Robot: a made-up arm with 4 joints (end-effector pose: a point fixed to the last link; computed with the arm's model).
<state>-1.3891 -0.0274 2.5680 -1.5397</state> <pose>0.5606 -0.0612 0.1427 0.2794 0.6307 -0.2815 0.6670</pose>
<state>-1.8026 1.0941 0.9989 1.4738</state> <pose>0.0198 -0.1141 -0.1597 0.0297 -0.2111 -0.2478 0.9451</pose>
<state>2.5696 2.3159 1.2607 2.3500</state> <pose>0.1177 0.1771 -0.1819 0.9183 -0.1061 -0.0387 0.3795</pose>
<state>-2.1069 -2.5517 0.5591 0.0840</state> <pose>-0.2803 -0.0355 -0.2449 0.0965 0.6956 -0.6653 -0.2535</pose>
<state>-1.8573 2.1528 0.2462 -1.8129</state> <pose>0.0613 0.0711 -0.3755 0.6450 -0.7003 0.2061 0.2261</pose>
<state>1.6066 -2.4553 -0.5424 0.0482</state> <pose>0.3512 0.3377 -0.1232 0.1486 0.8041 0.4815 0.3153</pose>
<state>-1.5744 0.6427 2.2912 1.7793</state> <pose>0.2223 0.1019 -0.3169 0.1255 -0.5031 0.3308 0.7885</pose>
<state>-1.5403 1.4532 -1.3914 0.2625</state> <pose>0.3145 -0.2880 -0.5428 0.6525 -0.0617 0.7525 -0.0642</pose>
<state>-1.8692 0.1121 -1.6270 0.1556</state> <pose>0.4445 -0.4059 0.0977 0.9838 0.0192 0.1320 -0.1195</pose>
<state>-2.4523 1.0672 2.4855 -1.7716</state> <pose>0.1530 -0.4432 -0.4855 0.4326 0.7372 -0.5162 -0.0544</pose>
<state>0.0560 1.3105 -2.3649 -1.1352</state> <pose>0.2602 0.3984 -0.3819 0.5353 0.1911 0.3196 0.7581</pose>
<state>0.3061 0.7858 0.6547 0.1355</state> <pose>0.0706 0.3076 0.0086 0.9197 -0.3279 -0.1149 -0.1828</pose>
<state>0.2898 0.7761 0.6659 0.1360</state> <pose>0.0737 0.3044 0.0114 0.9191 -0.3235 -0.1118 -0.1955</pose>
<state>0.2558 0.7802 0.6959 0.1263</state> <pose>0.0762 0.3010 0.0114 0.9118 -0.3246 -0.1169 -0.2228</pose>
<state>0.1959 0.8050 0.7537 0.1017</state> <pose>0.0777 0.2986 0.0065 0.8925 -0.3351 -0.1339 -0.2707</pose>
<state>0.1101 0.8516 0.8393 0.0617</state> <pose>0.0789 0.2996 -0.0054 0.8563 -0.3572 -0.1625 -0.3359</pose>
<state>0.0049 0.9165 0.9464 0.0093</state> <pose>0.0820 0.3055 -0.0265 0.8002 -0.3914 -0.1989 -0.4086</pose>
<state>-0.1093 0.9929 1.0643 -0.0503</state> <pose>0.0896 0.3154 -0.0572 0.7265 -0.4351 -0.2372 -0.4761</pose>
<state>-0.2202 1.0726 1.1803 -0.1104</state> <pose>0.1026 0.3253 -0.0951 0.6433 -0.4831 -0.2719 -0.5281</pose>
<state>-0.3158 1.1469 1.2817 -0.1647</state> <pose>0.1181 0.3314 -0.1349 0.5633 -0.5284 -0.2993 -0.5603</pose>
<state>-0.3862 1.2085 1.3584 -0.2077</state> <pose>0.1315 0.3330 -0.1698 0.4988 -0.5650 -0.3189 -0.5747</pose>
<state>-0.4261 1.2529 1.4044 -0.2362</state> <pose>0.1392 0.3321 -0.1948 0.4579 -0.5896 -0.3317 -0.5767</pose>
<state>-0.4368 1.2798 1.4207 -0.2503</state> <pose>0.1404 0.3312 -0.2084 0.4414 -0.6024 -0.3398 -0.5717</pose>
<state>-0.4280 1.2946 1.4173 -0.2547</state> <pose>0.1372 0.3311 -0.2137 0.4413 -0.6072 -0.3451 -0.5634</pose>
